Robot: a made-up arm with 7 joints. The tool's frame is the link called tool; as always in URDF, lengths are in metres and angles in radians.
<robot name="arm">
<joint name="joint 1" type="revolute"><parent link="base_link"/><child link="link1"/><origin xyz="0.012 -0.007 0.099"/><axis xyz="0.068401 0.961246 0.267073"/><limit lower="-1.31" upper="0.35" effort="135" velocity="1.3"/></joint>
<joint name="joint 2" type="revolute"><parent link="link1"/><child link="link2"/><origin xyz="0.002 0.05 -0.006"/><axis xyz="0.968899 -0.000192 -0.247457"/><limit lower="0.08" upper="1.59" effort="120" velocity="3.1"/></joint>
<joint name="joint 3" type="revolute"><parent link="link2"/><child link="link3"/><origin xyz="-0.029 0.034 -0.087"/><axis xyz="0.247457 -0.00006 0.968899"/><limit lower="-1.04" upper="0.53" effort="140" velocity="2.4"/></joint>
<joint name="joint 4" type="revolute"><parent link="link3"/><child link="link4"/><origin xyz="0.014 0.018 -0.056"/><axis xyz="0.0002 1 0.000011"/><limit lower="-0.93" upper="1.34" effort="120" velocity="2.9"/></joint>
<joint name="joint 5" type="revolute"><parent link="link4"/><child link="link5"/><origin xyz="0.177 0.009 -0.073"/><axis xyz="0.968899 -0.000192 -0.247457"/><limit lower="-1.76" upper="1.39" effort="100" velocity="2.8"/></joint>
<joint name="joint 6" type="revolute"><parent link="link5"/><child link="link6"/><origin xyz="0.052 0.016 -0.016"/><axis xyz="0.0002 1 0.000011"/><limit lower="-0.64" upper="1.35" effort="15" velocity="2.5"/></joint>
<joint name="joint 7" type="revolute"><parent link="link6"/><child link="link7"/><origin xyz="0.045 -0.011 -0.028"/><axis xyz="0.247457 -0.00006 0.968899"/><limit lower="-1.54" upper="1.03" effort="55" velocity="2.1"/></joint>
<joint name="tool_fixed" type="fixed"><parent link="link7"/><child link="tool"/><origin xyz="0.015 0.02 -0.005" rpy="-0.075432 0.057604 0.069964"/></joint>
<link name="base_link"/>
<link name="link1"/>
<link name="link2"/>
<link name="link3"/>
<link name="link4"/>
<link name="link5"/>
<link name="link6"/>
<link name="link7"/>
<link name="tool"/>
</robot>
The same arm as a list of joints. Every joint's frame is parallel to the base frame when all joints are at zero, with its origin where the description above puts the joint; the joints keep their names.
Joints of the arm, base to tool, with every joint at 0 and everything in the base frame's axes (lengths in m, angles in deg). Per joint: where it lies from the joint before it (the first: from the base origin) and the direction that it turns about. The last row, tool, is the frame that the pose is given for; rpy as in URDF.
joint 1: origin 0.0120 -0.0070 0.0990 axis 0.068403 0.961235 0.26711
joint 2: origin 0.0020 0.0500 -0.0060 axis 0.968889 -0.0002 -0.247497
joint 3: origin -0.0290 0.0340 -0.0870 axis 0.247497 -0.0001 0.968889
joint 4: origin 0.0140 0.0180 -0.0560 axis 0.0002 1 0
joint 5: origin 0.1770 0.0090 -0.0730 axis 0.968889 -0.0002 -0.247497
joint 6: origin 0.0520 0.0160 -0.0160 axis 0.0002 1 0
joint 7: origin 0.0450 -0.0110 -0.0280 axis 0.247497 -0.0001 0.968889
tool: origin 0.0150 0.0200 -0.0050 rpy -4.32 3.30 4.01
Joint limits (deg, base to tool): -75.06..20.05 4.58..91.10 -59.59..30.37 -53.29..76.78 -100.84..79.64 -36.67..77.35 -88.24..59.01

